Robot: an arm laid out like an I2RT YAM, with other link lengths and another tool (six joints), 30 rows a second.
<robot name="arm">
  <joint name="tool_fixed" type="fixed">
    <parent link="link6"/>
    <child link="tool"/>
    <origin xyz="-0.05 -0.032 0.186" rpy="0 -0.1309 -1.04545"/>
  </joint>
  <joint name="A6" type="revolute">
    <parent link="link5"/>
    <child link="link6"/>
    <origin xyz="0.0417 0 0.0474" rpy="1.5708 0 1.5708"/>
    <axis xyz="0 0 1"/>
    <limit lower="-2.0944" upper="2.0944"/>
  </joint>
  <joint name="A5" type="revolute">
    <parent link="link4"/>
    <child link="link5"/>
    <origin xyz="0.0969 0.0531 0.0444" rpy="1.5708 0 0"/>
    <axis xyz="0 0 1"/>
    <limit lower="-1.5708" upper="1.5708"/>
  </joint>
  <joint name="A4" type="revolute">
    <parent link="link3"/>
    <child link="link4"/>
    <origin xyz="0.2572 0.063 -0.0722"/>
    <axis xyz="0 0 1"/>
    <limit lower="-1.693" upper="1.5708"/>
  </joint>
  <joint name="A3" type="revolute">
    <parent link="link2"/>
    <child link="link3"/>
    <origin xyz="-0.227 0 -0.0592" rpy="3.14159 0 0"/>
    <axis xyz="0 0 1"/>
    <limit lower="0" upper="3.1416"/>
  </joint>
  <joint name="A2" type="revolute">
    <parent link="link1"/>
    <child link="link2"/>
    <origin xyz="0.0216 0.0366 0.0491" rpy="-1.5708 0 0"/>
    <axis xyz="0 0 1"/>
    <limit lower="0" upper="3.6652"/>
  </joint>
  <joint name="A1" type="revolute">
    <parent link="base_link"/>
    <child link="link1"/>
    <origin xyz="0 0 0.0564"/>
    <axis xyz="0 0 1"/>
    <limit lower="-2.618" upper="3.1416"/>
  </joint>
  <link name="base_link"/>
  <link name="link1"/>
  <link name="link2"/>
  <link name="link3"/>
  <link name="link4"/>
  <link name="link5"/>
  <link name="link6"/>
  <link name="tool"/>
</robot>
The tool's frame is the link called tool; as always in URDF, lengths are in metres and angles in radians.
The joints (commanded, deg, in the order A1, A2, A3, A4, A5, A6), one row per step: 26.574 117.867 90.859 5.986 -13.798 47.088; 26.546 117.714 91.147 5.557 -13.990 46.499; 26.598 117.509 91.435 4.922 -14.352 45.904; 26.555 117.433 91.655 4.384 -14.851 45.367; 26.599 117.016 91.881 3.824 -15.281 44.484; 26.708 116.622 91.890 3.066 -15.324 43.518; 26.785 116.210 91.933 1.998 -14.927 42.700; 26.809 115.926 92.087 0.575 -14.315 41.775; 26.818 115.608 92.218 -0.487 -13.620 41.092; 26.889 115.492 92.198 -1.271 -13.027 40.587; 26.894 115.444 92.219 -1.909 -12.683 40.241
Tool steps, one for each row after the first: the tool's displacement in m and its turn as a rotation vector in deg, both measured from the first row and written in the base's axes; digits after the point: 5 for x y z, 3 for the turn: -0.00080 0.00068 0.00236 -0.347 -0.345 0.356; -0.00286 0.00256 0.00427 -0.709 -0.532 0.954; -0.00449 0.00386 0.00457 -1.026 -0.573 1.566; -0.00731 0.00584 0.00879 -1.460 -1.139 2.318; -0.01010 0.00716 0.00927 -2.267 -1.421 2.812; -0.01164 0.00664 0.00841 -3.234 -1.437 2.828; -0.01235 0.00502 0.00507 -4.518 -1.208 2.656; -0.01236 0.00292 0.00385 -5.514 -1.170 2.304; -0.01268 0.00175 0.00036 -6.387 -0.942 2.055; -0.01282 0.00065 -0.00258 -7.009 -0.687 1.908
